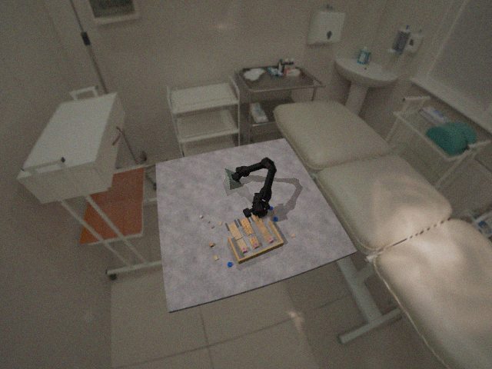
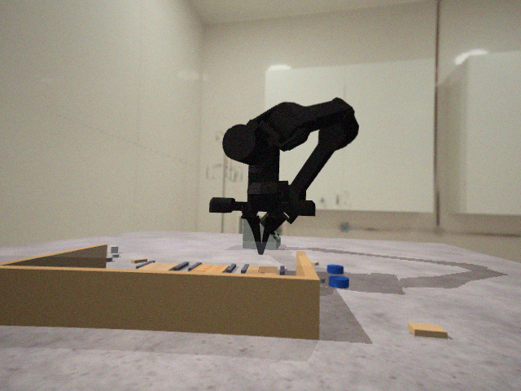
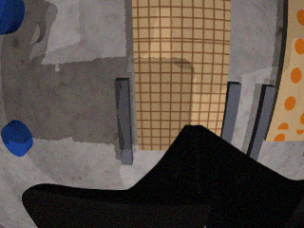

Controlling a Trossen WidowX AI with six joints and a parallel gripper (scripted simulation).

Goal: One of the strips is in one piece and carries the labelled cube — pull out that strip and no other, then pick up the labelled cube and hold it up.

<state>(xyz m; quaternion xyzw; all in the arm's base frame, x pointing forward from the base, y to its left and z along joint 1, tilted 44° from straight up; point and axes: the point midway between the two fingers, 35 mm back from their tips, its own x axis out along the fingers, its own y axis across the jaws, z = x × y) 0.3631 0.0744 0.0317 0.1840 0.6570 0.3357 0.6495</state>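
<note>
Right now my gripper tip is 10 cm short of the orange gridded strip, 2 cm to the right of it and 3 cm above it.
</note>
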